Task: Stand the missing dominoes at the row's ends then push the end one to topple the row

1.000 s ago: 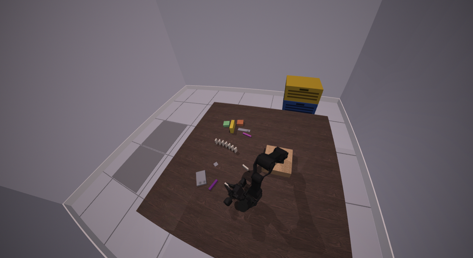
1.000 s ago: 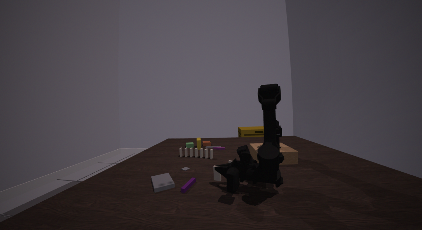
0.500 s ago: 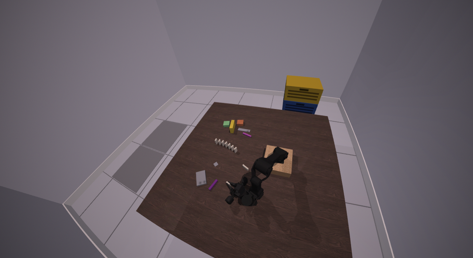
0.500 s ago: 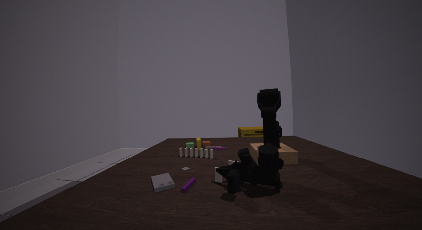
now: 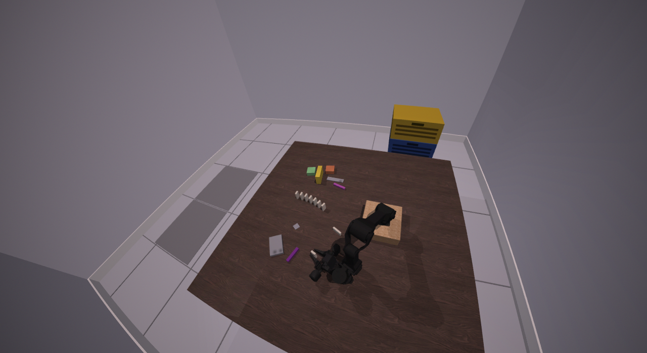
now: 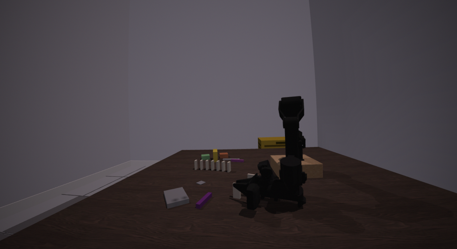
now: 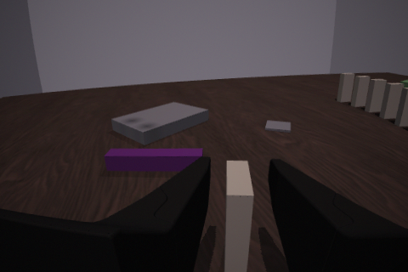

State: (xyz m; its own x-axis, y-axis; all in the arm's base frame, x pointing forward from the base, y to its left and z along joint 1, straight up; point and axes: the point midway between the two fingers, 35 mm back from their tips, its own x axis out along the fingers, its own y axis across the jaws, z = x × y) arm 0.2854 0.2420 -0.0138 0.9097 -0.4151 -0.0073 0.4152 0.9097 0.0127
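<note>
Now: the purple stick 100 mm ahead of my gripper tip, 40 mm below it and 30 mm to the left of it. The rest, counted from my gripper tip: small grey tile (140 mm ahead, 130 mm to the right, 50 mm below); then magenta bar (460 mm to the right, 40 mm below, 30 mm behind); then grey flat block (210 mm ahead, 40 mm below).
</note>
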